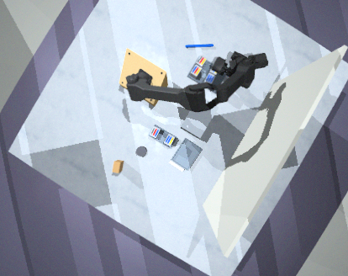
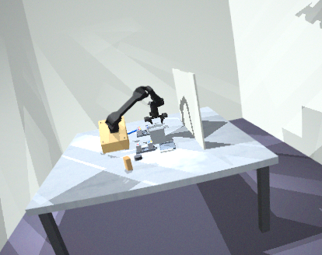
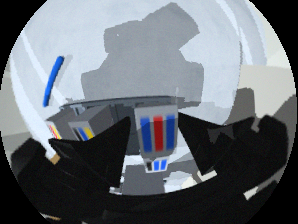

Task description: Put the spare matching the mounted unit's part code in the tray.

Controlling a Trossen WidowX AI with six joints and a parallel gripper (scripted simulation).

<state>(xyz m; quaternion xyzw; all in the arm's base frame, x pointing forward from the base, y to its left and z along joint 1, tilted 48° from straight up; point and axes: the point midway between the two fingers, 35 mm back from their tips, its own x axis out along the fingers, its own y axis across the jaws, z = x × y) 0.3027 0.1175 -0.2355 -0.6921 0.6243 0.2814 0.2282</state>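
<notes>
Right now my gripper tip is 3 cm below the grey spare. The rest, counted from my gripper tip: blue stick (21 cm behind, 6 cm to the left, 1 cm below); dark disc (14 cm behind, 53 cm to the right, 1 cm below); grey upright panel (24 cm ahead, 23 cm to the right, 21 cm above).
</notes>
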